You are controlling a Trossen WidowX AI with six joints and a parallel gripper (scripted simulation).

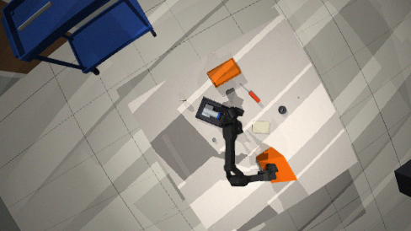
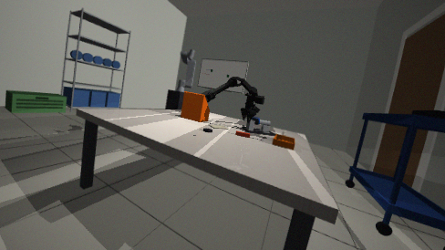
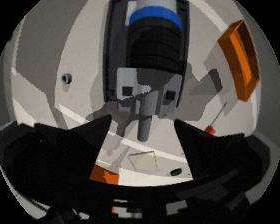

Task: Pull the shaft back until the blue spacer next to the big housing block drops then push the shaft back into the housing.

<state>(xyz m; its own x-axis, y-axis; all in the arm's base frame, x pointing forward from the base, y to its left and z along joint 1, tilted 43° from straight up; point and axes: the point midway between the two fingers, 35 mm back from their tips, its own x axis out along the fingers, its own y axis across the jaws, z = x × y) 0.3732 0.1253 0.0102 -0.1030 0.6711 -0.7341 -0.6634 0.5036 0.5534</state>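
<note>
Now: gripper tip 60 mm short of the grey shaft, 50 mm to the right of it and 20 mm below it. From my gripper tip the other things lie so: orange tray: 310 mm ahead, 100 mm to the right, 50 mm below.
</note>
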